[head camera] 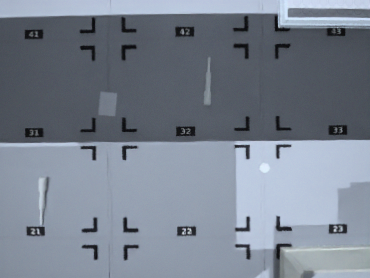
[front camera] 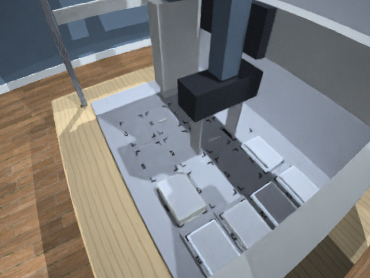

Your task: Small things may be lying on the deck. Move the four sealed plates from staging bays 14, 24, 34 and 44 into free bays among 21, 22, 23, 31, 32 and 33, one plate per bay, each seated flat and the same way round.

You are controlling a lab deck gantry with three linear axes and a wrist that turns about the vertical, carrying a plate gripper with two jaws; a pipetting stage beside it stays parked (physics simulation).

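Places are measured from the robot's base along level axes (x ahead, y left, z up), in metres.
Pixels of known places: gripper, fingertip midpoint: (front camera: 212,141); robot's base, origin of the base link: (front camera: 120,123).
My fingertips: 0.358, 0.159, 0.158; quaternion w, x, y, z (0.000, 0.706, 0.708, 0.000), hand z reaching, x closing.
Ahead of a thing's pixels: the offset from my fingertips to its top centre, as dx, dy, dz.
Four sealed plates @(+0.198, -0.116, -0.129) (front camera: 212,247) @(+0.198, -0.009, -0.129) (front camera: 246,223) @(+0.198, +0.099, -0.129) (front camera: 274,201) @(+0.198, +0.205, -0.129) (front camera: 298,185) lie flat in a row of staging bays at the near right edge of the deck in the front view. My gripper (front camera: 214,143) is open, its two jaws hanging wide apart over the middle of the deck with no plate between them. The jaws do not show in the head view. In the head view, a thin pale tapered piece @(-0.106, +0.105, -0.150) (head camera: 208,82) lies in bay 32 and another tapered piece @(-0.284, -0.021, -0.150) (head camera: 43,200) lies in bay 21. A small square piece @(-0.213, +0.082, -0.157) (head camera: 107,103) lies between bays 31 and 32. A small white disc @(-0.046, +0.013, -0.154) (head camera: 264,168) lies between bays 22 and 23.
Another white plate @(+0.034, +0.205, -0.144) (front camera: 262,152) (head camera: 330,22) lies in bay 43. A taller pale box @(+0.034, -0.116, -0.116) (front camera: 181,197) (head camera: 325,254) stands below bay 23 in the head view. A grey column (front camera: 175,50) stands behind the gripper. Deck walls rise at the right in the front view.
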